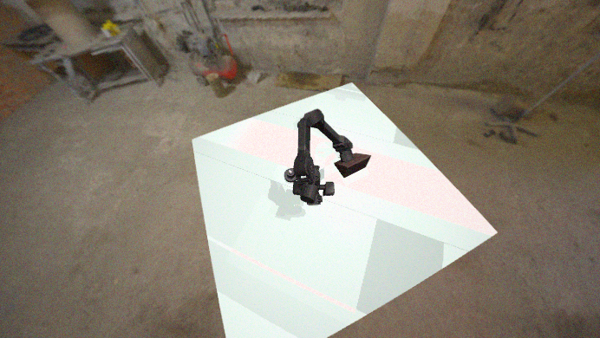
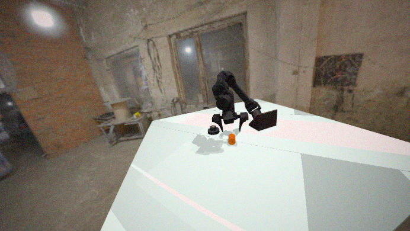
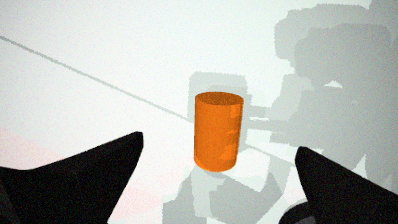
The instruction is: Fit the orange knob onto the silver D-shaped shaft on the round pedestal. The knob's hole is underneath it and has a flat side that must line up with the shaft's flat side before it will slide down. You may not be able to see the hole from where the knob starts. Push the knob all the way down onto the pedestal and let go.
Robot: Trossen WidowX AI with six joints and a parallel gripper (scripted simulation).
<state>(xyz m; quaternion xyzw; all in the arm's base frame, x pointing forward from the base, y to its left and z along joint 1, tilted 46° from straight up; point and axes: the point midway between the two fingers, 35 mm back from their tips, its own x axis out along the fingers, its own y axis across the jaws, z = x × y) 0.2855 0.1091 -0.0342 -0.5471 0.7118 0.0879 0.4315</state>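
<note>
The orange knob is 6 cm below my gripper tip. Also, from my gripper tip: round pedestal (4 cm ahead, 19 cm to the right, 5 cm below).
</note>
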